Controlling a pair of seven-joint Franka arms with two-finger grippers.
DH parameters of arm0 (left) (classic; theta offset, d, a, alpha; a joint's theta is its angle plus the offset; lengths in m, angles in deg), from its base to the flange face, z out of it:
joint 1: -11.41 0.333 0 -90
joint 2: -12.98 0 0 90
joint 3: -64.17 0.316 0.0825 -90
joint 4: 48.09 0 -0.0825 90
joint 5: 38.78 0.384 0 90
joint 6: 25.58 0 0.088 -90
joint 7: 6.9 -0.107 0 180
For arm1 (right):
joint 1: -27.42 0.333 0 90
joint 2: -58.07 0 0 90
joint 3: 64.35 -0.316 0.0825 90
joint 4: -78.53 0 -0.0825 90
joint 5: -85.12 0.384 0 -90
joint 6: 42 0 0.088 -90
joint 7: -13.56 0.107 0 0
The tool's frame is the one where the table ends.
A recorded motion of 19 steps. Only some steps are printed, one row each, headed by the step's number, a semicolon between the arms.
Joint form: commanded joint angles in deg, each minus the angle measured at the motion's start. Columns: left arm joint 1, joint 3, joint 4, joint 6, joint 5, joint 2, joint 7; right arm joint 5, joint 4, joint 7, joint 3, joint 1, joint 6, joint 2.
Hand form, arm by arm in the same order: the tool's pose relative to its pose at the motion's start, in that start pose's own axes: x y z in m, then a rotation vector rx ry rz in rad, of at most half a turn. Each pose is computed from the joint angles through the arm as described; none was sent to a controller.
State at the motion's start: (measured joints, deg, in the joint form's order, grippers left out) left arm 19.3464 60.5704 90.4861 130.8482 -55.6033 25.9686 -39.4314; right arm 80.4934 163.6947 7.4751 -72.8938 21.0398 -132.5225 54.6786
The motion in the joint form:
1: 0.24 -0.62 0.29 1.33 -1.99 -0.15 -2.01; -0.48 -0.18 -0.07 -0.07 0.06 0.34 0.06
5: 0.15 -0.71 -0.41 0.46 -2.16 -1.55 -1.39; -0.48 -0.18 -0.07 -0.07 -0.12 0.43 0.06
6: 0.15 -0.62 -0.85 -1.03 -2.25 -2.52 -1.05; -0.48 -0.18 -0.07 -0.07 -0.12 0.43 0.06
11: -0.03 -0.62 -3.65 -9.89 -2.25 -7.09 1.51; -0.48 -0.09 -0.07 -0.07 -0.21 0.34 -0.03
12: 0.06 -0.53 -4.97 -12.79 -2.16 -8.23 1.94; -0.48 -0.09 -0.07 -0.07 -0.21 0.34 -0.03
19: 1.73 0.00 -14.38 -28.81 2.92 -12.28 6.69; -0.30 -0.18 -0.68 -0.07 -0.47 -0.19 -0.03
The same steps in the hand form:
1: 0.0007 0.0012 -0.0014 -0.0022 0.0247 0.0089; -0.0008 -0.0003 -0.0017 -0.0082 -0.0025 -0.0032
5: 0.0088 0.0028 -0.0156 -0.0006 0.0468 0.0034; -0.0012 0.0014 -0.0014 -0.0081 -0.0043 -0.0001
6: 0.0120 0.0031 -0.0241 -0.0072 0.0486 -0.0016; -0.0012 0.0014 -0.0014 -0.0081 -0.0043 -0.0001
11: 0.0285 0.0126 -0.0669 -0.0516 0.0379 -0.0201; -0.0007 0.0023 0.0002 -0.0077 -0.0059 0.0013
12: 0.0342 0.0135 -0.0814 -0.0639 0.0348 -0.0208; -0.0007 0.0023 0.0002 -0.0077 -0.0059 0.0013
19: 0.0609 0.0052 -0.1633 -0.0674 -0.0152 -0.0295; 0.0000 0.0047 -0.0012 -0.0059 0.0048 -0.0047

